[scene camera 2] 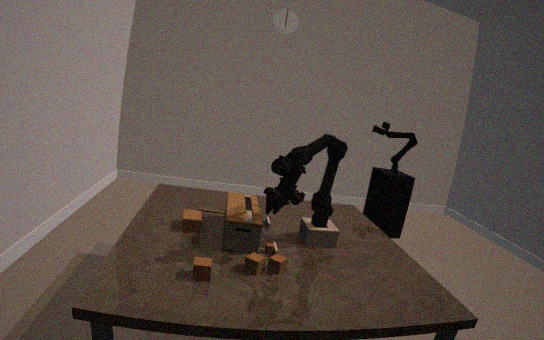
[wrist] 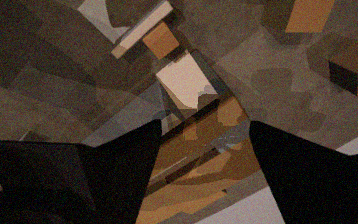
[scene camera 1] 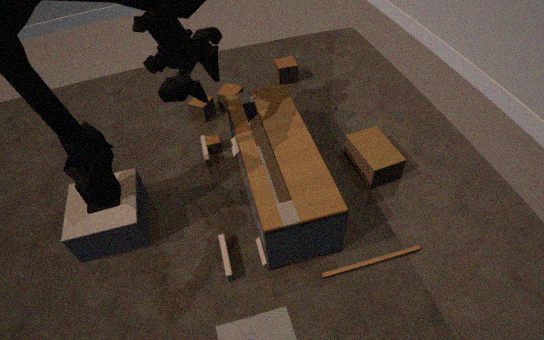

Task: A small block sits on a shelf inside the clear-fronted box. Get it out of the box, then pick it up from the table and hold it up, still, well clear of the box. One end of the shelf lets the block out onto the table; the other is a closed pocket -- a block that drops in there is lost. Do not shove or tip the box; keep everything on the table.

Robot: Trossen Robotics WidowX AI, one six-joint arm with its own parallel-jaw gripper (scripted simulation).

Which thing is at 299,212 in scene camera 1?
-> A long box.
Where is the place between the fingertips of my gripper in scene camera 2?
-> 270,214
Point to a long box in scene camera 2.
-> At 242,229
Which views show my gripper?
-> Scene camera 2, the wrist view and scene camera 1: all of them.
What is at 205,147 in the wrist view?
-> A long box.
